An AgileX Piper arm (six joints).
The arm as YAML. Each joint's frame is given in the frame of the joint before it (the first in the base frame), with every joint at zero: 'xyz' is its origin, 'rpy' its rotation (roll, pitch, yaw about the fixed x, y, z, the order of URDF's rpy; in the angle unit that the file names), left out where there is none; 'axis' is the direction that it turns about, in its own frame. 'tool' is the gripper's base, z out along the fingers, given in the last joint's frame.
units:
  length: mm
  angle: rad
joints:
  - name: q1
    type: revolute
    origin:
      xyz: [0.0, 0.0, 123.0]
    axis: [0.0, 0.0, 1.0]
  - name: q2
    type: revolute
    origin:
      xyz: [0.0, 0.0, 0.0]
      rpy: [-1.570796, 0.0, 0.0]
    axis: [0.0, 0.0, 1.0]
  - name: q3
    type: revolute
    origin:
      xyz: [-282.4, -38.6, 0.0]
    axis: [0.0, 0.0, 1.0]
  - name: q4
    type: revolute
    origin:
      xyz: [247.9, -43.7, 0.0]
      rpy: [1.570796, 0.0, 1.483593]
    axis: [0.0, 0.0, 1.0]
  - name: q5
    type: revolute
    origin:
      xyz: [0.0, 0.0, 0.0]
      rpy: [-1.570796, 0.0, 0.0]
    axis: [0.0, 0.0, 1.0]
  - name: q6
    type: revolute
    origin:
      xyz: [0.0, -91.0, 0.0]
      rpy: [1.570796, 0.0, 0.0]
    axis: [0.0, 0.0, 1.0]
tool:
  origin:
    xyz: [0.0, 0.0, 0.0]
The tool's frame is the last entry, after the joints.
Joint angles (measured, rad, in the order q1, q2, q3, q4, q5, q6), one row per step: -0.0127 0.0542 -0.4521 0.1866 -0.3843 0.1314; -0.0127 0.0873 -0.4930 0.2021 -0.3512 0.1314; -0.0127 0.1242 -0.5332 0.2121 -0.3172 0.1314; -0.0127 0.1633 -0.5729 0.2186 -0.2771 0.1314; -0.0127 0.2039 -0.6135 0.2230 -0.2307 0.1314; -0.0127 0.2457 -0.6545 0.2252 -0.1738 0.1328; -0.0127 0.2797 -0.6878 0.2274 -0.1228 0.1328; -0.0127 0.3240 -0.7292 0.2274 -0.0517 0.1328; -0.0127 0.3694 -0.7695 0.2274 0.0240 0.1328; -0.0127 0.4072 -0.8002 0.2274 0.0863 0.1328; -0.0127 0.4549 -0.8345 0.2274 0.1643 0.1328; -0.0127 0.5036 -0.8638 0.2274 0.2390 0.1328; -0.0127 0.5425 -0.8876 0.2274 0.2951 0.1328
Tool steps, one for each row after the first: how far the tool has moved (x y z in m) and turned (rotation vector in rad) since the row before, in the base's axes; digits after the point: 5 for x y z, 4 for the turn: 0.00263 0.00001 0.00933 0.0110 0.0245 0.0129; 0.00412 0.00026 0.00902 0.0059 0.0299 0.0109; 0.00554 0.00051 0.00836 0.0021 0.0385 0.0106; 0.00649 0.00071 0.00797 -0.0004 0.0453 0.0110; 0.00765 0.00099 0.00706 -0.0023 0.0562 0.0131; 0.00664 0.00092 0.00512 -0.0029 0.0504 0.0111; 0.00939 0.00133 0.00534 -0.0067 0.0723 0.0141; 0.01019 0.00142 0.00410 -0.0070 0.0789 0.0151; 0.00893 0.00116 0.00221 -0.0057 0.0679 0.0124; 0.01187 0.00144 0.00096 -0.0069 0.0895 0.0157; 0.01265 0.00134 -0.00097 -0.0063 0.0923 0.0151; 0.00978 0.00099 -0.00078 -0.0045 0.0698 0.0114
